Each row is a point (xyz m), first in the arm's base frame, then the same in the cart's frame.
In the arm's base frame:
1: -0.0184 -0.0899 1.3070
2: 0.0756 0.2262 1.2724
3: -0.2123 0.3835 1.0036
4: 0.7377 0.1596 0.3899
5: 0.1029 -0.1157 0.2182
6: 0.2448 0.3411 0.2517
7: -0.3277 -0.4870 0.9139
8: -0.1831 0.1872 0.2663
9: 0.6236 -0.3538 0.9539
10: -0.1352 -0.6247 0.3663
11: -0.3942 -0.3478 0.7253
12: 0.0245 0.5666 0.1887
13: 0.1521 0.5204 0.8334
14: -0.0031 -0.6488 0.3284
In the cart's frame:
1: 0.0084 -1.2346 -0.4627
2: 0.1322 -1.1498 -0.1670
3: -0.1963 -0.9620 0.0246
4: 0.4908 -0.1240 -0.3689
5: -0.1988 -0.1617 -0.5455
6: 0.0101 -0.1172 -0.1162
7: -0.4554 -0.9782 -0.8190
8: -0.4122 -0.2647 -0.1994
9: 0.4748 -0.7361 -0.8376
10: -0.4531 -0.4112 -1.0046
11: -0.5537 -0.8057 -0.6777
12: -0.1846 -0.1015 0.1392
13: 0.1180 -0.6851 0.0958
14: -0.3427 -0.3395 -1.0507

